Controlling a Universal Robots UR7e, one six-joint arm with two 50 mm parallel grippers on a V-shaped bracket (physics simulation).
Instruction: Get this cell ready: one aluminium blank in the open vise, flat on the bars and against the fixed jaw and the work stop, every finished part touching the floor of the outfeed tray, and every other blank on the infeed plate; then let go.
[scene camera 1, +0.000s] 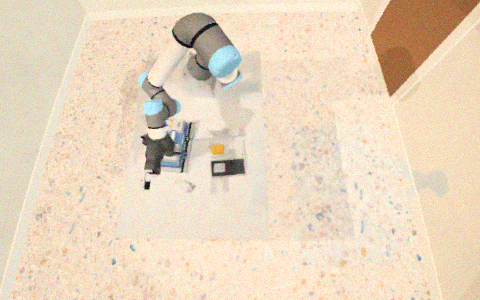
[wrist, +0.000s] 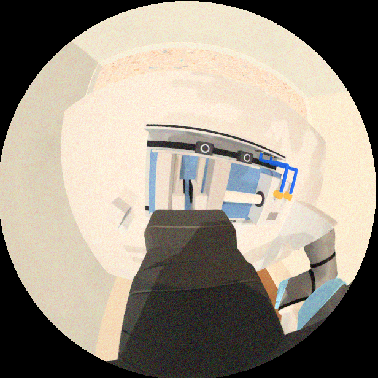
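Seen in the pictures: hand at its tool point: (scene camera 1: 168, 153); arm's base at its link origin: (scene camera 1: 199, 69).
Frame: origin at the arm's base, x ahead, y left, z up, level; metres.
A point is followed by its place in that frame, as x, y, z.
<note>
The blue and light grey vise (scene camera 1: 172, 164) @(0.554, -0.028, -0.097) (wrist: 242, 175) lies below the arm's wrist. In the wrist view its left jaw (wrist: 164, 177) and right jaw (wrist: 216, 180) stand apart. My gripper (wrist: 188, 194) is open between them, its pale fingers with black pads set apart and blue vise bed showing beyond the gap. The gripper body hides the lower part, so whether a blank lies under the fingers cannot be told. A black tray (scene camera 1: 235, 167) @(0.497, 0.297, -0.151) with a light grey block (scene camera 1: 219, 167) @(0.518, 0.215, -0.130) stands right of the vise. An orange block (scene camera 1: 217, 149) @(0.425, 0.186, -0.113) sits behind it.
The second gripper's black tip (scene camera 1: 147, 185) sticks out beyond the vise's front left. A small grey object (scene camera 1: 189, 186) @(0.647, 0.084, -0.123) (wrist: 125, 215) stands near the vise. Blue hoses (wrist: 286, 172) with orange fittings (wrist: 278, 195) rise at the vise's end. A dark rail (wrist: 225, 152) runs along its side.
</note>
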